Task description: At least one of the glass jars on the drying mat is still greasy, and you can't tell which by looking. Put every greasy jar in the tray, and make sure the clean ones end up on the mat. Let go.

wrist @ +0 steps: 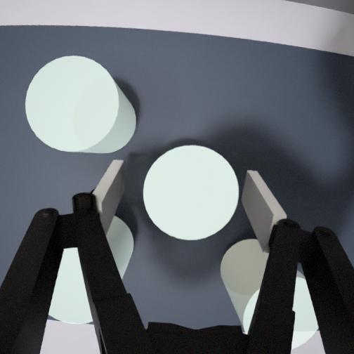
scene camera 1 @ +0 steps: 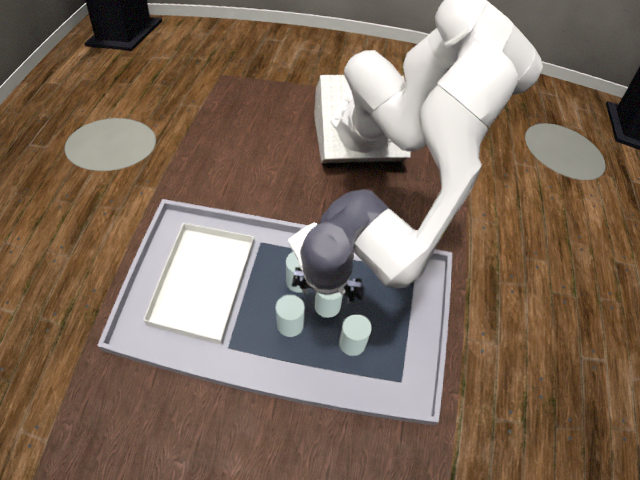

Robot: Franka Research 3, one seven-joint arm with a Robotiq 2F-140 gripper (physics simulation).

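Four pale green glass jars stand upright on the dark drying mat [scene camera 1: 385,330] [wrist: 200,75]. The middle jar [scene camera 1: 328,304] [wrist: 191,192] is under my hand. A back-left jar [scene camera 1: 294,266] [wrist: 72,102] is partly hidden by the hand in the scene view. A front-left jar [scene camera 1: 290,316] [wrist: 67,290] and a front-right jar [scene camera 1: 355,334] [wrist: 305,311] stand nearer the front. My gripper [scene camera 1: 327,284] [wrist: 184,180] is open, with a finger on each side of the middle jar and a gap to each. The cream tray [scene camera 1: 199,284] at the left holds no jar. The jars look alike; no grease shows.
A grey rimmed board [scene camera 1: 310,387] carries the cream tray and the mat on a dark brown table [scene camera 1: 248,428]. The arm's white base [scene camera 1: 330,129] stands behind the board. The other jars stand close around the fingers.
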